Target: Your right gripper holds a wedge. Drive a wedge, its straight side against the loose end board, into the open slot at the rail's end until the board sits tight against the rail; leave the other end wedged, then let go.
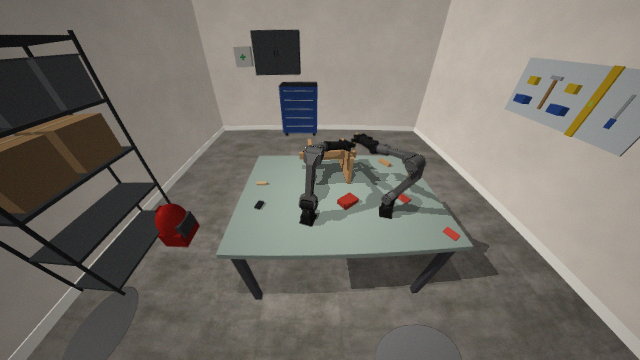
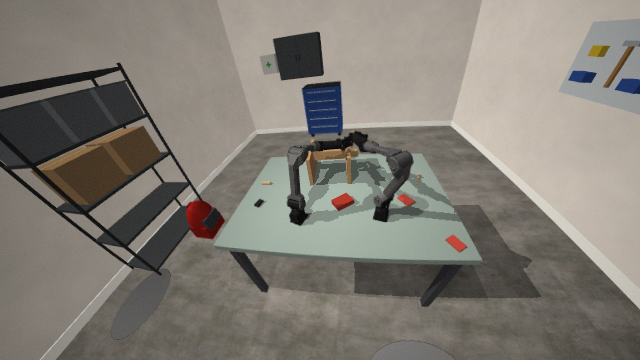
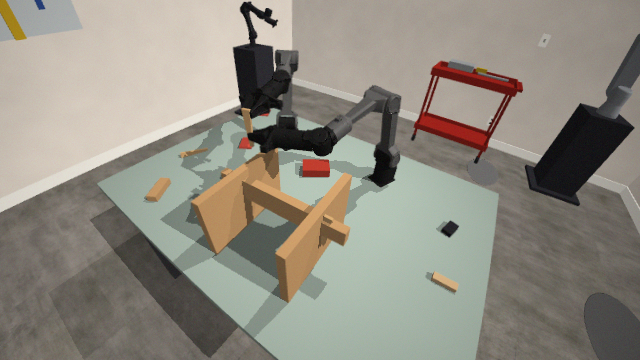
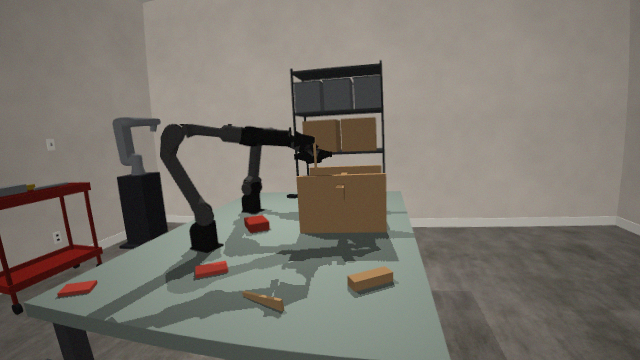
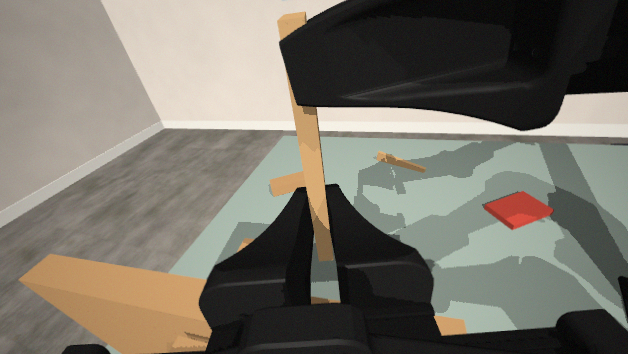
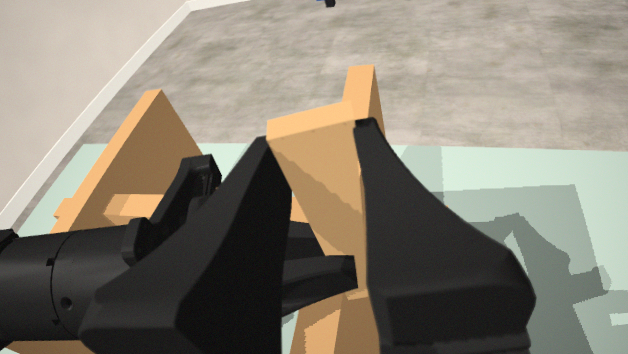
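A long tan wedge (image 3: 247, 120) (image 5: 307, 135) (image 6: 320, 175) stands upright in the air by the near end of the right end board (image 3: 235, 205) (image 4: 320, 205). My left gripper (image 3: 252, 137) (image 5: 319, 201) is shut on its lower part. My right gripper (image 3: 245, 105) (image 6: 320, 152) has its fingers against both sides of its upper part, shut on it. The rail (image 3: 277, 200) joins both boards; its right end (image 4: 340, 188) pokes through the right board. At the left end board (image 3: 312, 240), a small wedge (image 3: 327, 219) sits in the rail's end. The open slot is hard to make out.
Another wedge (image 3: 194, 152) (image 4: 264, 300) and a tan block (image 3: 158, 190) (image 4: 370, 280) lie right of the boards. A red block (image 3: 316, 168) and flat red pieces (image 4: 211, 270) (image 4: 77, 288) lie nearer the arm bases. A tan stick (image 3: 445, 281) and black box (image 3: 450, 228) lie at the left.
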